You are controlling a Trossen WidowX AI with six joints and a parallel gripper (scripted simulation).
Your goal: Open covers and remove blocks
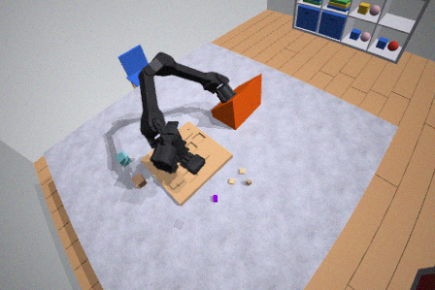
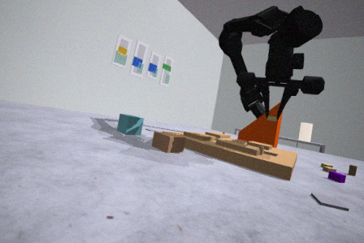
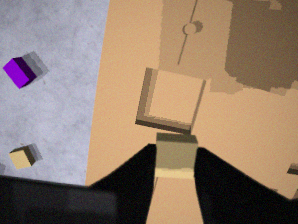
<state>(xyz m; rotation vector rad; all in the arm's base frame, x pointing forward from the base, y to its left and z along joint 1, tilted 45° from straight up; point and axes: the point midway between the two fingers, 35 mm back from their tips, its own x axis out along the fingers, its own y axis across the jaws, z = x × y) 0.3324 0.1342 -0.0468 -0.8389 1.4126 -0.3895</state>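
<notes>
Now: gripper tip 20 mm past the tan puzzle board, 100 mm to the left of it and 80 mm above it. Also, from my gripper tip: cyan block: 190 mm ahead, 280 mm to the right, 80 mm below; then small brown block: 150 mm behind, 180 mm to the left, 90 mm below; then purple block: 20 mm behind, 140 mm to the left, 100 mm below.
</notes>
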